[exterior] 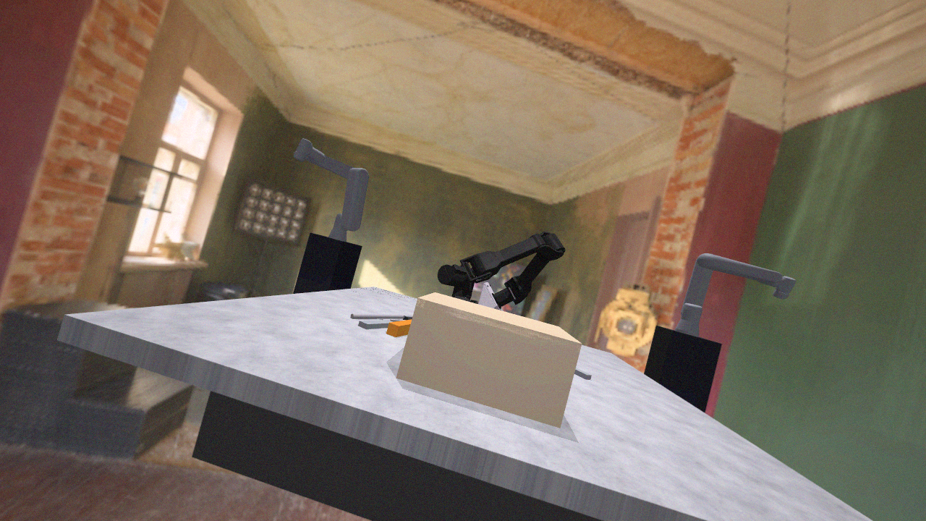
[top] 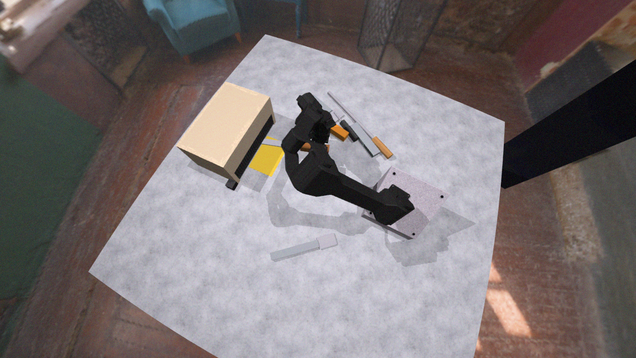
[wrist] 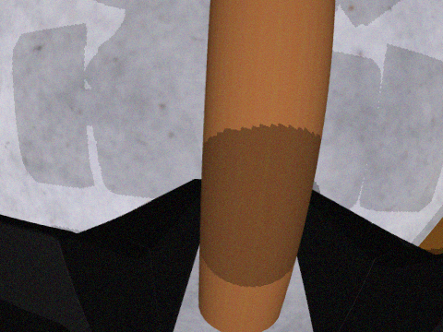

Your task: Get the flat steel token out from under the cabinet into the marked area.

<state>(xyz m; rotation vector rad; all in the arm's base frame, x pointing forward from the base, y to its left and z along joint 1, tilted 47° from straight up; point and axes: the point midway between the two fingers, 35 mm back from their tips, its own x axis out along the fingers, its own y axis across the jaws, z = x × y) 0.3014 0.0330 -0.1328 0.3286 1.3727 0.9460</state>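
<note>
Now: the orange bar 11 cm to the right of my gripper tip, 5 cm ahead of it and 1 cm above it. Round my gripper tip: flat grey token: 30 cm ahead, 16 cm to the left; grey bar: 14 cm to the right, 13 cm behind; black-handled tool: 15 cm to the right, 2 cm behind.
</note>
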